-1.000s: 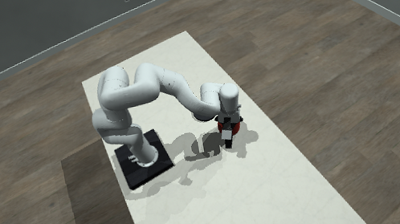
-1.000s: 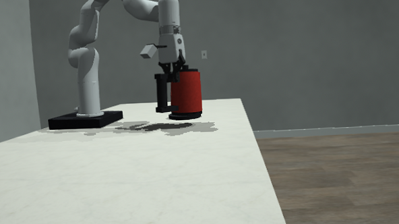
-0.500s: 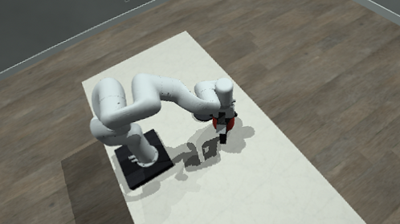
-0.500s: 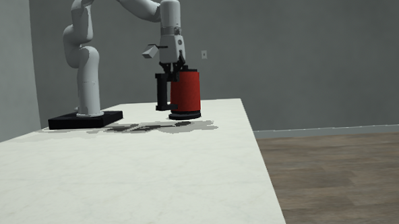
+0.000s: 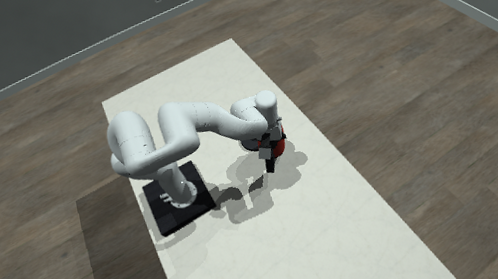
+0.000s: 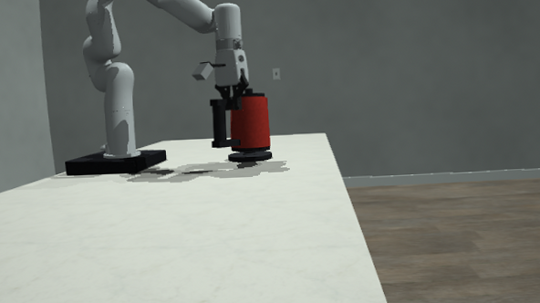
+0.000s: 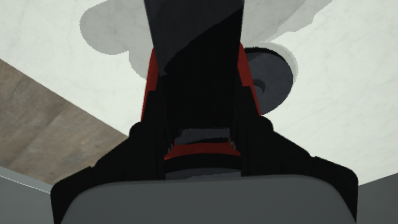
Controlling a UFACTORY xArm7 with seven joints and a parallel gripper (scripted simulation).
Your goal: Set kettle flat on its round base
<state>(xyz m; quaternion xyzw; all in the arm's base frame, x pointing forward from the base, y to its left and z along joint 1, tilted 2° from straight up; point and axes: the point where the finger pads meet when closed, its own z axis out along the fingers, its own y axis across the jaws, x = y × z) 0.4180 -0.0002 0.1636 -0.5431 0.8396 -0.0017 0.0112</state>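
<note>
Right now my hand is 5 cm above the red kettle, 3 cm to the right of it and 1 cm short of it. Round my hand: round black base (18 cm below, 17 cm to the left, 2 cm behind).
</note>
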